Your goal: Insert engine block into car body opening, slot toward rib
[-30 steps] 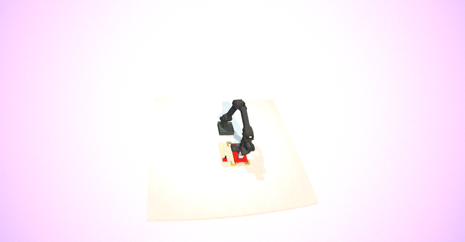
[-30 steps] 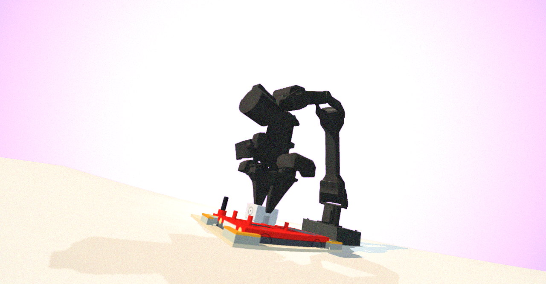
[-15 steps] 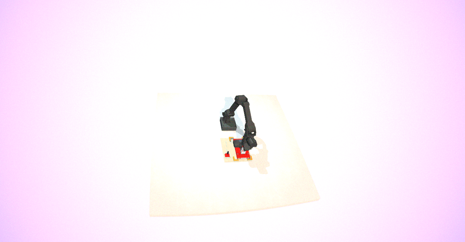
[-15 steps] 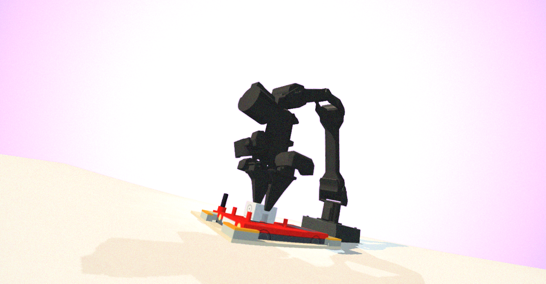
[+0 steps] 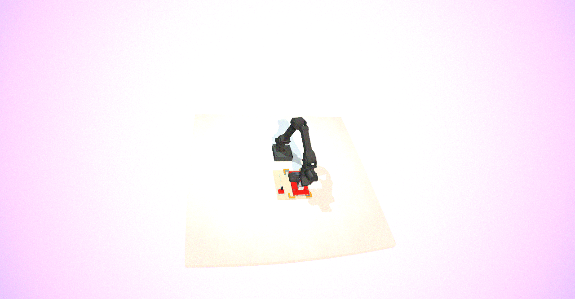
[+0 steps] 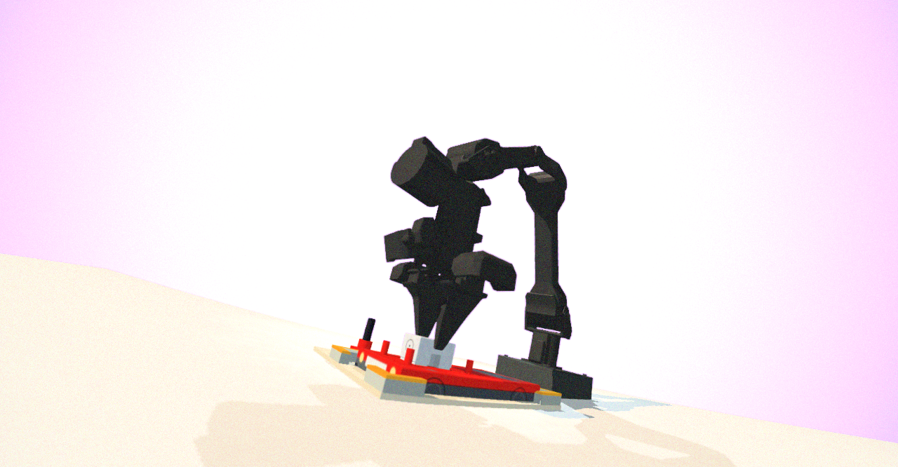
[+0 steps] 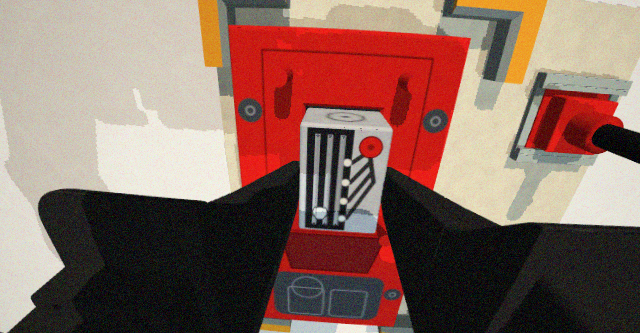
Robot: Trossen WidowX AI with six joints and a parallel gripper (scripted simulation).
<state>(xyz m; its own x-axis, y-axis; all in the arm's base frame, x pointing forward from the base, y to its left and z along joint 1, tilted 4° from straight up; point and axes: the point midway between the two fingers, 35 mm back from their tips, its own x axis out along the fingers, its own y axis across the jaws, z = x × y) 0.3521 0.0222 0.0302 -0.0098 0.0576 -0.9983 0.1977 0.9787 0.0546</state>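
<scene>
Right now the beige base plate is 40 mm behind my gripper tip, 20 mm to the right of it and 30 mm below it. The rest, counted from my gripper tip: engine block: 10 mm below; black peg: 130 mm to the right, 10 mm below.
</scene>
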